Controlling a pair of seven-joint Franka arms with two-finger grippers.
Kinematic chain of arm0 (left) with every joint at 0, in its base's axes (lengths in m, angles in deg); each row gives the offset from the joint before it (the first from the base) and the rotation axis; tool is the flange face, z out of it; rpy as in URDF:
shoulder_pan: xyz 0 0 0.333 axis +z
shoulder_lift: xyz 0 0 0 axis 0.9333 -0.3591 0
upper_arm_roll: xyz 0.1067 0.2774 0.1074 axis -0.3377 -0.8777 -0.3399
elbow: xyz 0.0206 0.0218 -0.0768 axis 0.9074 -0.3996 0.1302
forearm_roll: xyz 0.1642 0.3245 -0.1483 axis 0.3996 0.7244 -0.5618
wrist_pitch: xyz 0 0 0 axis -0.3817 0.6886 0.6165
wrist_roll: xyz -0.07 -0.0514 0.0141 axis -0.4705 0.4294 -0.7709
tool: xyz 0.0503 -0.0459 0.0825 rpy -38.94 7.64 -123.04
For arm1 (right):
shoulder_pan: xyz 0 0 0.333 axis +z
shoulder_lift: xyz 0 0 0 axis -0.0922 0.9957 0
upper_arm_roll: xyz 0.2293 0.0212 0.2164 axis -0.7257 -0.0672 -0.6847
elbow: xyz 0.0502 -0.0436 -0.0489 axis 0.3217 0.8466 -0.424
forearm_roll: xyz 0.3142 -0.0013 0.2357 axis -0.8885 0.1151 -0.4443
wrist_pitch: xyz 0 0 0 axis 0.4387 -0.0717 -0.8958
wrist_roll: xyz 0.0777 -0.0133 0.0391 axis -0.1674 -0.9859 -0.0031
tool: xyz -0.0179 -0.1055 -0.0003 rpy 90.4 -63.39 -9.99
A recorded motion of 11 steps. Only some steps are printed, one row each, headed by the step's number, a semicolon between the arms.
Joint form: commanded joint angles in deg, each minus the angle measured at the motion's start. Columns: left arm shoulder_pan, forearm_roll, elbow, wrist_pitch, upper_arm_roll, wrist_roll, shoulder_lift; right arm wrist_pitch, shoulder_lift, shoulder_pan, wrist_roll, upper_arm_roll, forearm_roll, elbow.
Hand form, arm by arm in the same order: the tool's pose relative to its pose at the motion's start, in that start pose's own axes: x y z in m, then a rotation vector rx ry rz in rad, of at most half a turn. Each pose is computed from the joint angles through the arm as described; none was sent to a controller.
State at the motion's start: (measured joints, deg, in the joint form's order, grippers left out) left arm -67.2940 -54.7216 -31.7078 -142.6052 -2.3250 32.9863 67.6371; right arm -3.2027 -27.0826 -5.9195 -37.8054 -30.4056 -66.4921 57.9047
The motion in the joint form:
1: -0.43 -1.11 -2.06 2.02 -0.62 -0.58 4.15; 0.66 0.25 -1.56 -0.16 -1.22 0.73 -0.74
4: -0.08 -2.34 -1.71 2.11 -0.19 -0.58 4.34; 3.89 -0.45 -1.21 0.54 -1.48 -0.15 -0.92
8: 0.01 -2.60 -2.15 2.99 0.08 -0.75 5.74; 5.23 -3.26 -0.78 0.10 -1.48 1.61 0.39
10: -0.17 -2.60 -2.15 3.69 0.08 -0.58 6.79; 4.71 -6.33 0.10 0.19 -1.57 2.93 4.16
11: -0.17 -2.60 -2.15 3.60 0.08 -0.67 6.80; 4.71 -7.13 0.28 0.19 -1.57 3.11 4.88
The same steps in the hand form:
1: -0.0270 -0.0014 -0.0189 -0.0128 -0.0006 0.0069; 0.0004 0.0071 -0.0023 -0.0051 -0.0034 0.0028
4: -0.0287 0.0016 -0.0234 -0.0343 0.0051 0.0102; -0.0088 -0.0014 -0.0063 0.0117 -0.0448 0.0036
8: -0.0387 0.0032 -0.0311 -0.0362 0.0063 0.0166; -0.0253 -0.0027 -0.0235 -0.0168 -0.0426 -0.0112
10: -0.0466 0.0042 -0.0393 -0.0350 0.0125 0.0165; -0.0407 -0.0092 -0.0251 -0.0382 -0.0463 -0.0246
11: -0.0465 0.0042 -0.0396 -0.0351 0.0142 0.0181; -0.0449 -0.0106 -0.0274 -0.0408 -0.0449 -0.0275

